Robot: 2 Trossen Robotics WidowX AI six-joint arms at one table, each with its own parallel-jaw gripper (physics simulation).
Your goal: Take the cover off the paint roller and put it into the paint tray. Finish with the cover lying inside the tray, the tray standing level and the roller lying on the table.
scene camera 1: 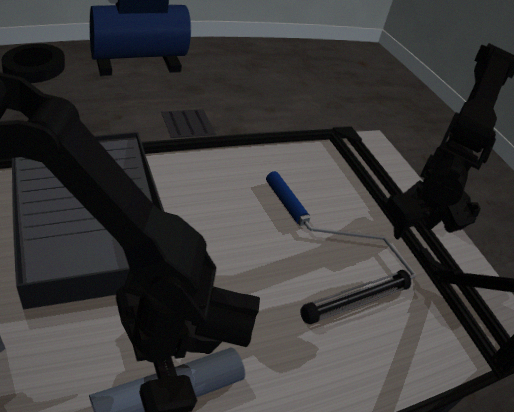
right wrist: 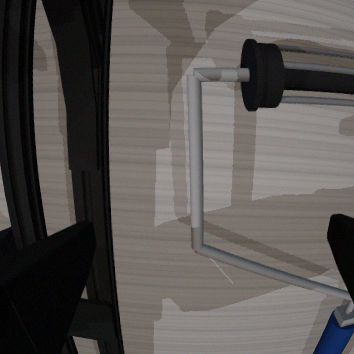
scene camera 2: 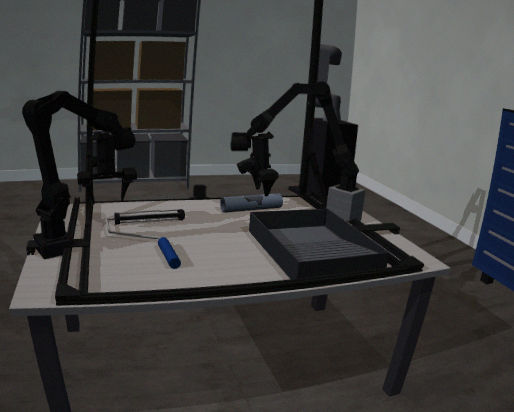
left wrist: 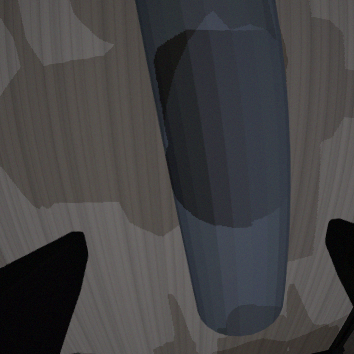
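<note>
The grey-blue cover lies on its side on the table, off the roller. My left gripper is open and empty, above the cover; in the left wrist view the cover runs between its fingers. The roller lies on the table, with its bare black cage, bent wire and blue handle. My right gripper is open and empty above the roller's wire end. The dark paint tray stands level; no cover shows inside it.
A black rail frame runs around the table edges. A grey block stands under the left arm's base, beside the tray. In scene camera 1 my left arm crosses in front of part of the tray and the cover.
</note>
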